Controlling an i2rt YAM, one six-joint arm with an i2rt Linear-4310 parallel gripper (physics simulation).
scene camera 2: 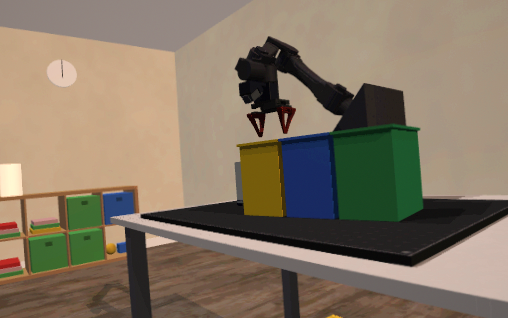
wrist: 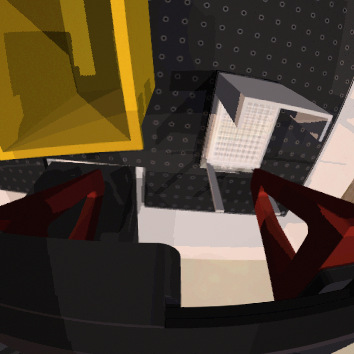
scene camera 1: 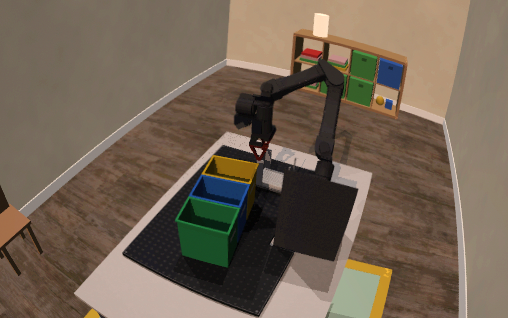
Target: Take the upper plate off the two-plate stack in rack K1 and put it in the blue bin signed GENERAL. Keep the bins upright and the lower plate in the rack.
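Frame: origin at the arm's base, x ahead, y left, z up, level; millimetres.
Where they show: gripper, fingertip midpoint: (scene camera 2: 272, 135) (wrist: 176, 176) (scene camera 1: 262, 153); arm's base, link origin: (scene camera 2: 360, 119) (scene camera 1: 320, 185).
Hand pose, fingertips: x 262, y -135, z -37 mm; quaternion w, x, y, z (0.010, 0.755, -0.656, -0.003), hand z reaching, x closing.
Things, the pixels of their top centre, and the offset from my fingertips. Level surfaces: height alone.
- grey rack, top centre: (wrist: 265, 175) (scene camera 2: 262, 160) (scene camera 1: 279, 158) dx -39, dy -102, dz -70 mm
- blue bin, top centre: (scene camera 2: 322, 136) (scene camera 1: 219, 190) dx +53, dy +235, dz -30 mm
- yellow bin, top centre: (wrist: 24, 31) (scene camera 2: 278, 142) (scene camera 1: 230, 168) dx +77, dy +105, dz -30 mm
- green bin, top centre: (scene camera 2: 376, 129) (scene camera 1: 207, 214) dx +30, dy +365, dz -30 mm
- black mat, surface height: dz -210 mm
A white plate with a grid of wells (scene camera 1: 272, 180) (wrist: 240, 137) lies in a grey rack (scene camera 2: 239, 182) (wrist: 280, 91) beside the yellow bin. The lower plate cannot be made out, nor any rack label. The blue bin (scene camera 1: 220, 191) (scene camera 2: 307, 175) stands upright between the yellow and green bins; its sign does not show. My gripper (scene camera 1: 259, 158) (scene camera 2: 273, 134) (wrist: 176, 176) is wide open and empty. It points down, above the bin rims in scene camera 2. In the wrist view the plate lies beyond the fingertips, towards the right finger.
The yellow bin (scene camera 1: 232, 169) (scene camera 2: 262, 180) (wrist: 125, 60) and green bin (scene camera 1: 205, 245) (scene camera 2: 370, 175) stand upright on the black mat (scene camera 1: 155, 240) (scene camera 2: 300, 235) (wrist: 200, 30). A dark panel (scene camera 1: 317, 215) (scene camera 2: 385, 107) stands near the arm's base. A black block (wrist: 117, 200) shows behind the left finger.
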